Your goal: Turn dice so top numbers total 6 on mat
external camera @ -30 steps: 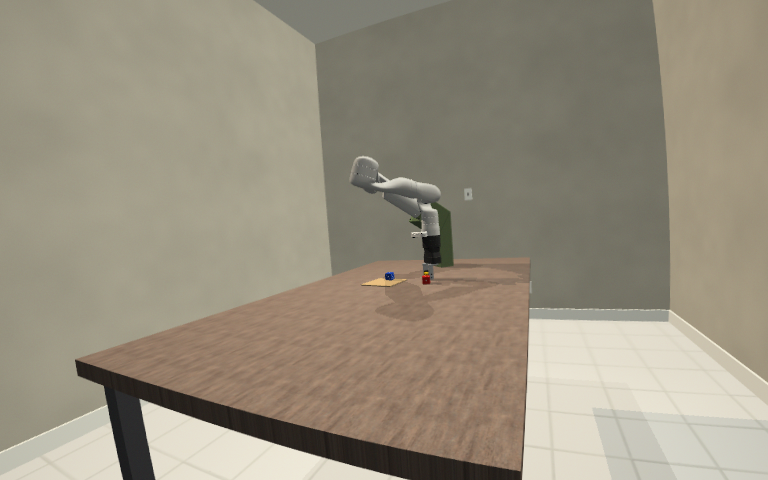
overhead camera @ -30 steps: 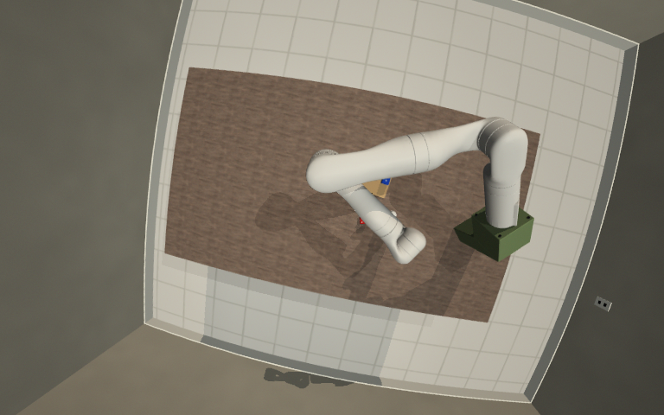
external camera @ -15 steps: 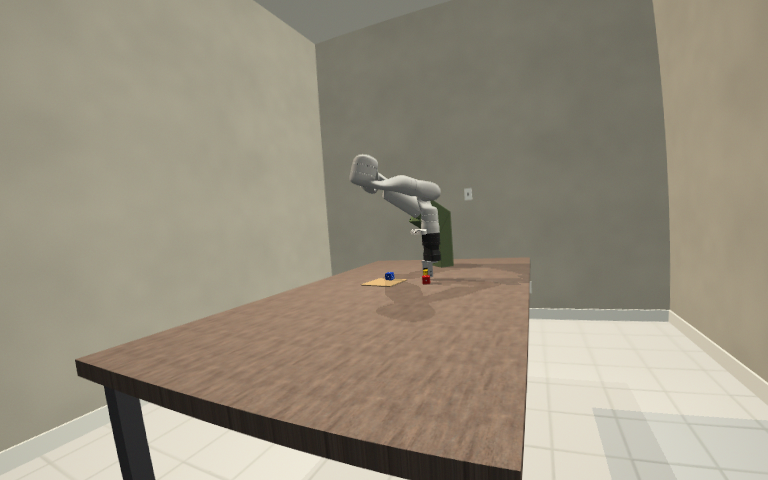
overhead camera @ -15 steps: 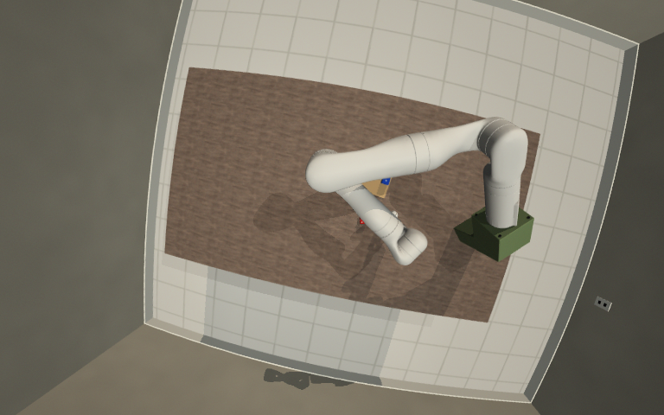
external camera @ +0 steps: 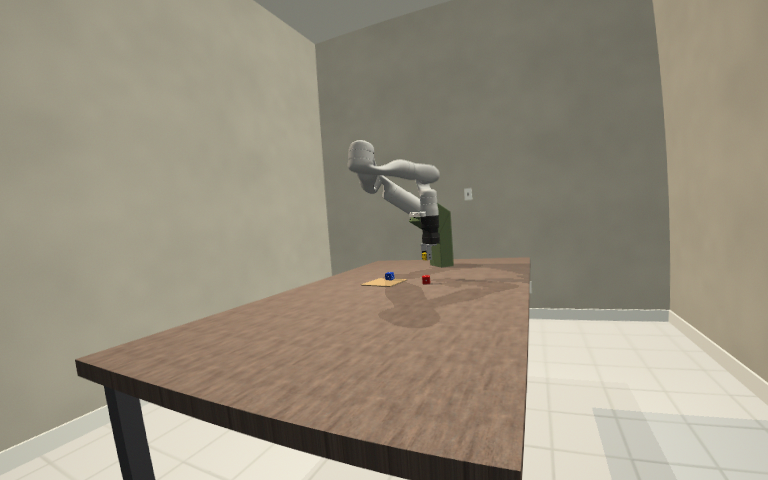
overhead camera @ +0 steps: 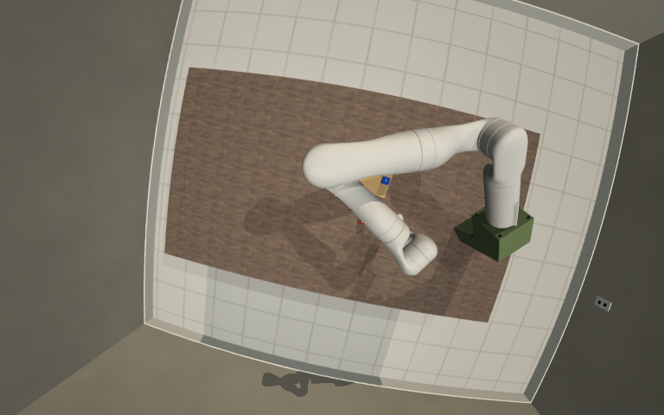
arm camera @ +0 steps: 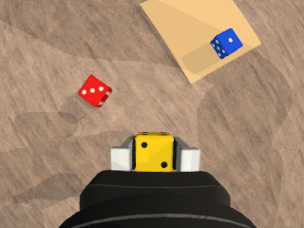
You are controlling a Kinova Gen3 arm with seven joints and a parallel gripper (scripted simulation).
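The tan mat is 180 mm to the right of my hand, 100 mm below it and 50 mm ahead of it. From my hand the other things lie so: yellow die (right at my hand); then blue die (160 mm to the right, 80 mm below, 10 mm ahead); then red die (90 mm below, 90 mm ahead).
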